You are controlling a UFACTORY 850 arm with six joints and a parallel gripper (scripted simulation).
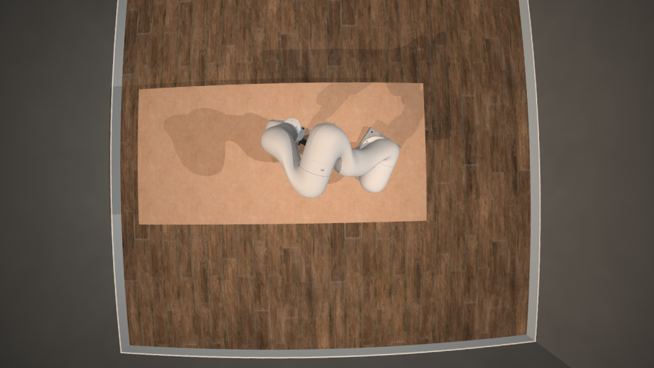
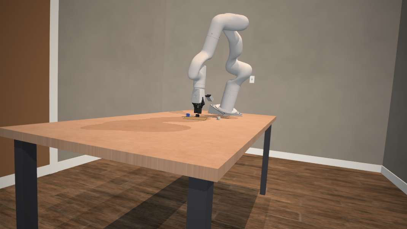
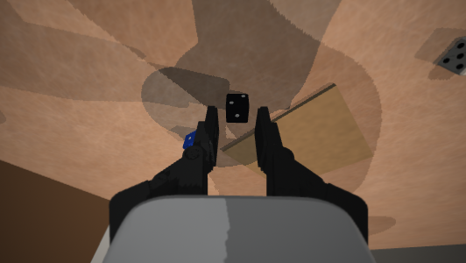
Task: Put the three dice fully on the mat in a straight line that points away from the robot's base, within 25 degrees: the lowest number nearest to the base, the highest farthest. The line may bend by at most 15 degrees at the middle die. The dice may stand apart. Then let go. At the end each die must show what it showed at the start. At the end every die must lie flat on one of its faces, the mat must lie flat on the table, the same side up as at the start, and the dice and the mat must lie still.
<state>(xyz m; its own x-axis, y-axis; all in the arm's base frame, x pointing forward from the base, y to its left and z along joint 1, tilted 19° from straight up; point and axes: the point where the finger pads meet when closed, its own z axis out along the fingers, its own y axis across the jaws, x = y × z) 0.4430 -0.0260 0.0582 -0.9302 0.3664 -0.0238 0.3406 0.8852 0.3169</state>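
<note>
Now: hand 40 mm above the black die. Round my hand: blue die (30 mm ahead, 60 mm to the right, 40 mm below); white die (10 mm ahead, 170 mm to the left, 40 mm below); mat (100 mm ahead, 50 mm to the left, 40 mm below).
</note>
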